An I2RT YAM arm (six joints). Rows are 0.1 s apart.
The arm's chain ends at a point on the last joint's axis. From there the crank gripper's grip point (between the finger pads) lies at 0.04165 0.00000 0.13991 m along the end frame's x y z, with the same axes.
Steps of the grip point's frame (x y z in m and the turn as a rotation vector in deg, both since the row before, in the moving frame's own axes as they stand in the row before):
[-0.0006, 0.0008, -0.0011, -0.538, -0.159, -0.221]
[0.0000, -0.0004, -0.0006, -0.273, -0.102, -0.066]
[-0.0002, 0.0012, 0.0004, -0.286, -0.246, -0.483]
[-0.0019, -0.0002, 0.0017, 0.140, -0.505, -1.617]
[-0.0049, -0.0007, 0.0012, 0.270, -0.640, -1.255]
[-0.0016, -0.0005, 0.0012, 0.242, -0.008, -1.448]
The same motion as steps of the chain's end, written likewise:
[-0.0002, -0.0004, -0.0012, -0.538, -0.159, -0.221]
[0.0002, -0.0010, -0.0007, -0.273, -0.102, -0.066]
[0.0004, 0.0008, 0.0002, -0.286, -0.246, -0.483]
[-0.0006, 0.0013, 0.0013, 0.140, -0.505, -1.617]
[-0.0033, 0.0009, 0.0007, 0.270, -0.640, -1.255]
[-0.0016, 0.0011, 0.0012, 0.242, -0.008, -1.448]

